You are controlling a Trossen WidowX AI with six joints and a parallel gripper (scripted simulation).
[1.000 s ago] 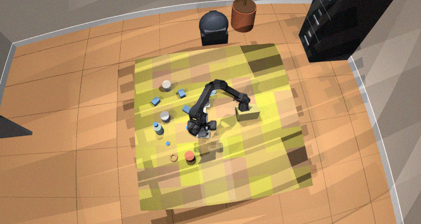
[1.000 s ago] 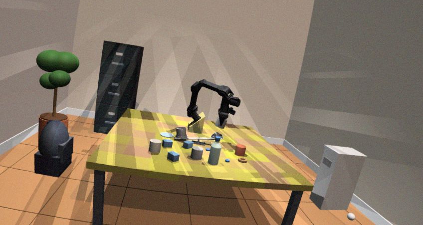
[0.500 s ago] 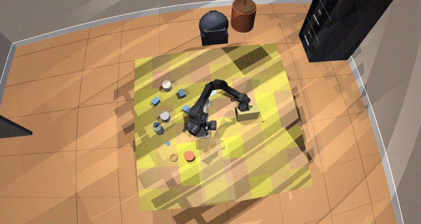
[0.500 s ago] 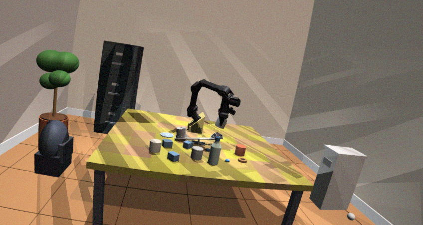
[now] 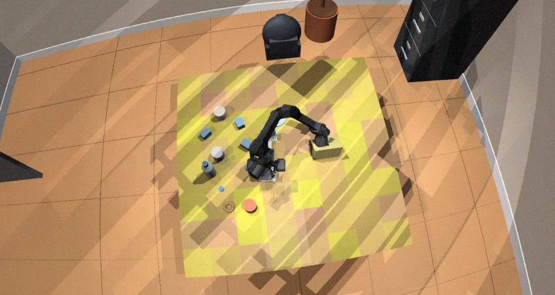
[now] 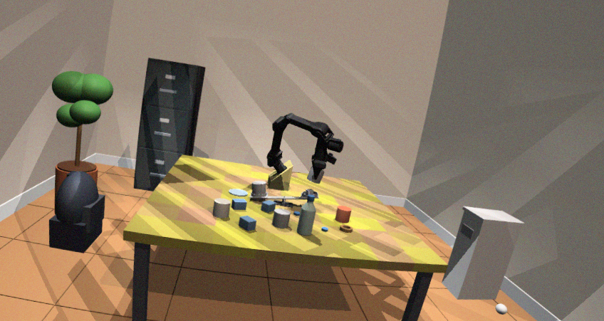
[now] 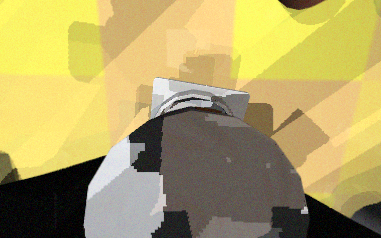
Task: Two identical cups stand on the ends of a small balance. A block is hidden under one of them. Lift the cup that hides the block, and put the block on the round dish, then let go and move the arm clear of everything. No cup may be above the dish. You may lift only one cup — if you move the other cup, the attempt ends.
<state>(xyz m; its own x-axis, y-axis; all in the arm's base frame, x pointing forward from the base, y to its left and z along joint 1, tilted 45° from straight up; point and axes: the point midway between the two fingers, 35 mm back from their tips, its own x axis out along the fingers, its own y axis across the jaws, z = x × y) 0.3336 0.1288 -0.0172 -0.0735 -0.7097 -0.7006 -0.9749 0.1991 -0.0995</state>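
My gripper tip is 1 cm to the left of the grey block and 8 cm above it. From my gripper tip the other things lie so: brown ring: 25 cm ahead, 12 cm to the left, 16 cm below; pale blue round dish: 13 cm behind, 36 cm to the right, 17 cm below.
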